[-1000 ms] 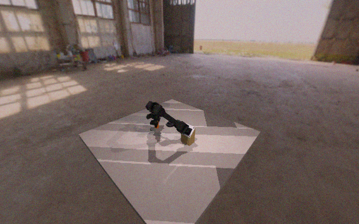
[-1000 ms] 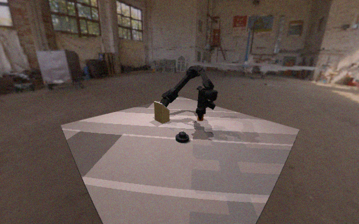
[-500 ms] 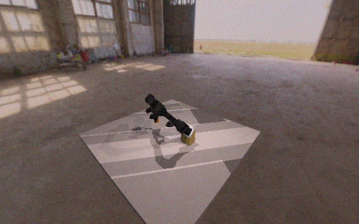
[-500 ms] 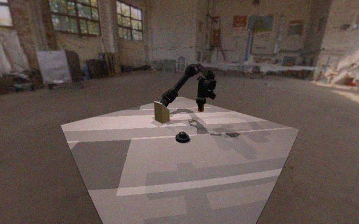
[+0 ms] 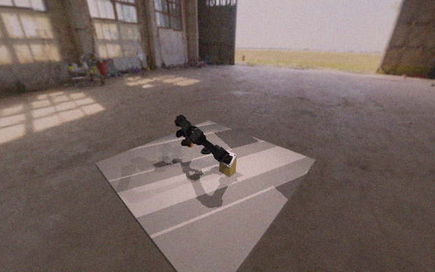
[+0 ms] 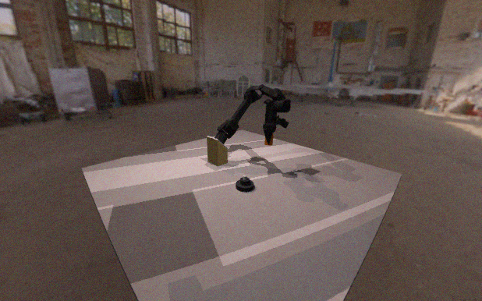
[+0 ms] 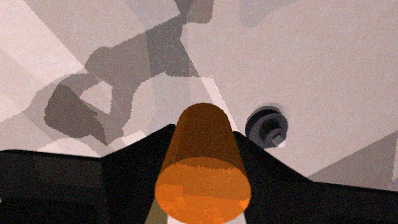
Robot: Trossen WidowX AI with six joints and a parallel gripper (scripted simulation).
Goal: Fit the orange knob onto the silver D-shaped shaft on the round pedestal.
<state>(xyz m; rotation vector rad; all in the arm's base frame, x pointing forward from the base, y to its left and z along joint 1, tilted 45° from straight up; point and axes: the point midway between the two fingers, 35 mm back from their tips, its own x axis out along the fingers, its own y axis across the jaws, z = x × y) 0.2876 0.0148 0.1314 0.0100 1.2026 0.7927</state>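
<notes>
Right now the orange knob is 3 cm above my gripper tip and 1 cm to the left of it. Round my gripper tip: dark round pedestal: 20 cm to the right, 14 cm below, 2 cm ahead.
</notes>
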